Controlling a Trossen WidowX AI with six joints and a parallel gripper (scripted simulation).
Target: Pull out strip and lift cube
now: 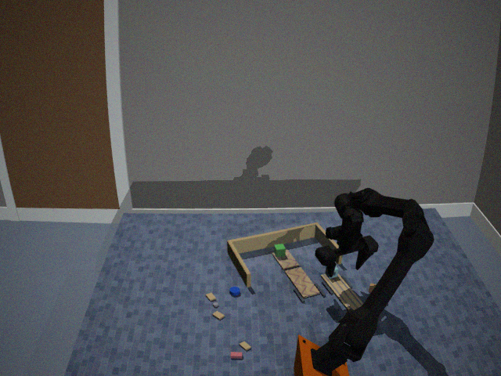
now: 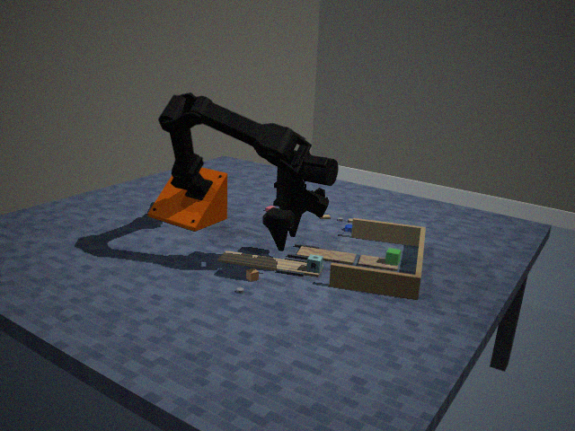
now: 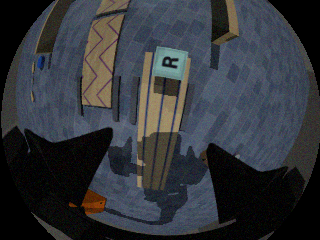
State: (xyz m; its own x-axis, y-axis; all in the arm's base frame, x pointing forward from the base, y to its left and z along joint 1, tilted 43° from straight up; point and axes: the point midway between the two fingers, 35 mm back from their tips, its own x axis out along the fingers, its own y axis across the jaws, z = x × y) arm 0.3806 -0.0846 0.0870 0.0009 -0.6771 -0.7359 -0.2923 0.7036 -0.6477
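My gripper tip is now 6 cm short of the teal labelled cube, 2 cm to the right of it and 4 cm above it. The rest, counted from my gripper tip: blue object 32 cm to the left, 6 cm below; zigzag strip 4 cm ahead, 12 cm to the left, 6 cm below; tan cube 2 cm behind, 10 cm to the right, 5 cm below.
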